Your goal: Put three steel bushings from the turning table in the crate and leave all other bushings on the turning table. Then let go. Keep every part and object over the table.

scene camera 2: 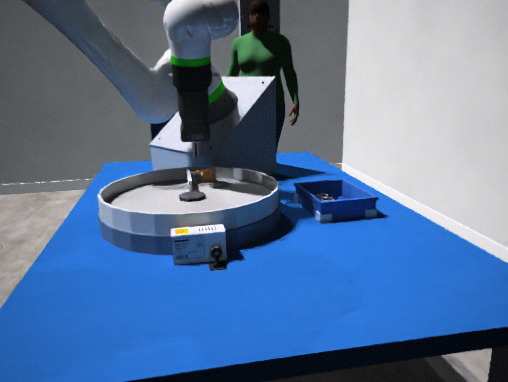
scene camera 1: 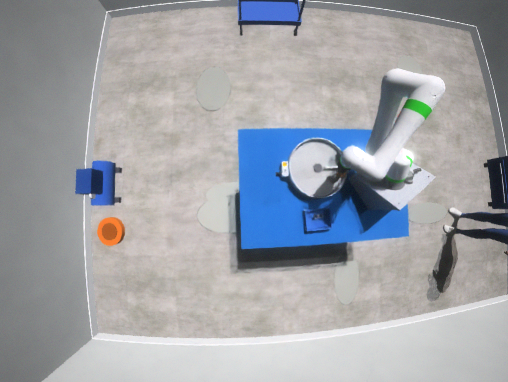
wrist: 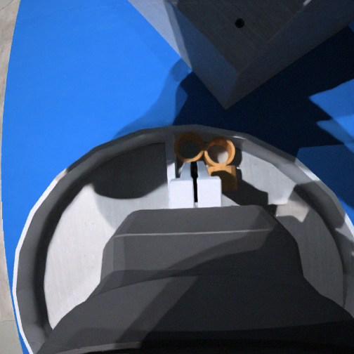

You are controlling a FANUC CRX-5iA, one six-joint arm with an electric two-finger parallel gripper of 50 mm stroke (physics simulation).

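Where they show: gripper, fingertip midpoint: (scene camera 2: 196, 156); arm's base at its link origin: (scene camera 2: 218, 108) (scene camera 1: 393, 181).
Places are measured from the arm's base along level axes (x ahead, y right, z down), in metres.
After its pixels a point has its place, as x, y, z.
Note:
My gripper (scene camera 2: 196, 156) @[0.275, 0.162, 0.100] (wrist: 194, 174) is shut and empty, pointing down above the turning table (scene camera 1: 310, 155) @[0.448, 0.314, 0.172] (scene camera 2: 240, 218) @[0.627, 0.170, 0.167] (wrist: 70, 240), near its robot-side rim. Two upright bronze bushings (wrist: 178, 146) (wrist: 232, 151) stand just beyond the fingertips in the wrist view; a third bronze bushing (wrist: 229, 179) lies on its side right of them. A small grey shape beside them in scene camera 2 may be a steel bushing; the fingers hide that spot in the wrist view. Two small steel bushings (scene camera 1: 317, 216) @[0.503, -0.113, 0.202] (scene camera 2: 326, 197) @[0.502, -0.114, 0.195] sit in the blue crate (scene camera 1: 325, 229) @[0.486, -0.209, 0.174] (scene camera 2: 345, 210) @[0.592, -0.109, 0.202].
A fixed bar (scene camera 1: 331, 168) @[0.323, 0.190, 0.172] (scene camera 2: 189, 180) @[0.364, 0.206, 0.143] (wrist: 169, 175) crosses the turning table from its hub (scene camera 2: 192, 196) @[0.437, 0.219, 0.164] to the rim, beside the bronze bushings. A white control box (scene camera 1: 284, 169) @[0.656, 0.260, 0.167] (scene camera 2: 196, 245) @[0.669, 0.275, 0.190] stands at the turning table's outer side. The robot's grey pedestal (scene camera 2: 250, 115) @[0.133, -0.061, 0.015] (wrist: 225, 75) stands behind it.

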